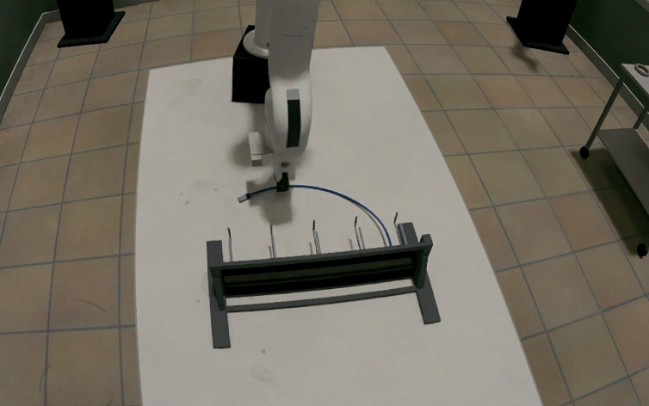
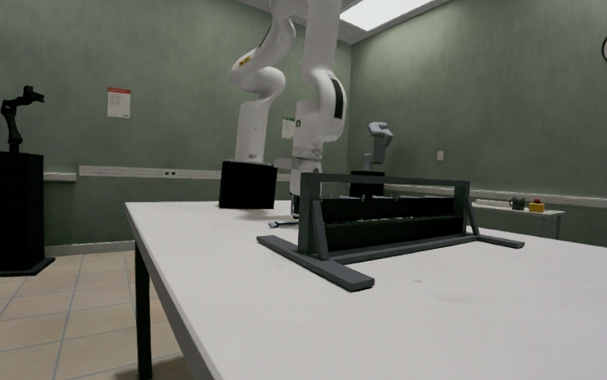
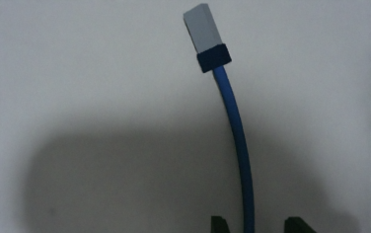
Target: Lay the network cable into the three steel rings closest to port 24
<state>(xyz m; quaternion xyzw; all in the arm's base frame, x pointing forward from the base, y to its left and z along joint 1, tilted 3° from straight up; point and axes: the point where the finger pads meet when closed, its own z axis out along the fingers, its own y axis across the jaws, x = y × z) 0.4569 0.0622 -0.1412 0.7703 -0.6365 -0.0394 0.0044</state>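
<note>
The grey plug lies 100 mm to the right of my hand, 40 mm ahead of it and 20 mm below it. From my hand the other things lie so: dark grey patch-panel rack (300 mm ahead, 100 mm to the left, 40 mm above).
</note>
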